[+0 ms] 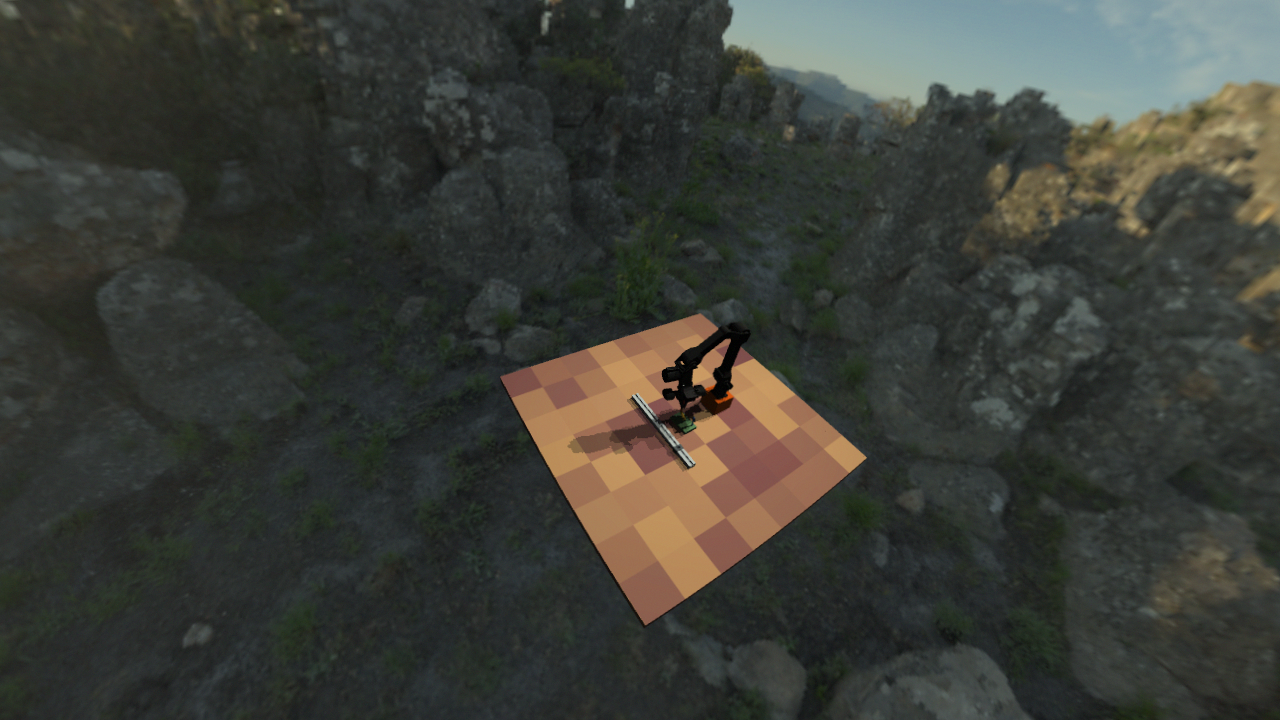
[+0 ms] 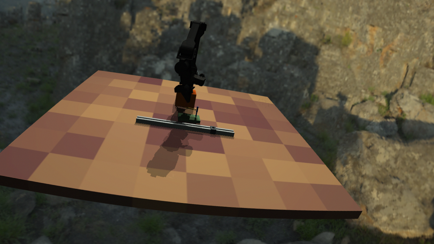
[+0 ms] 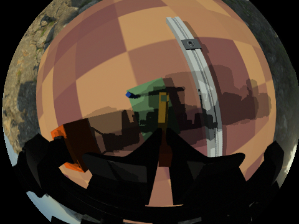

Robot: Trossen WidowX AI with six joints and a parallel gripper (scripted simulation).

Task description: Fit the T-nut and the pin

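My gripper tip is now 7 cm above the blue pin, 5 cm to the right of it and 4 cm past it. Also, from my gripper tip: green tray (9 cm below, 3 cm to the left, 2 cm behind); brass T-nut (1 cm to the left).
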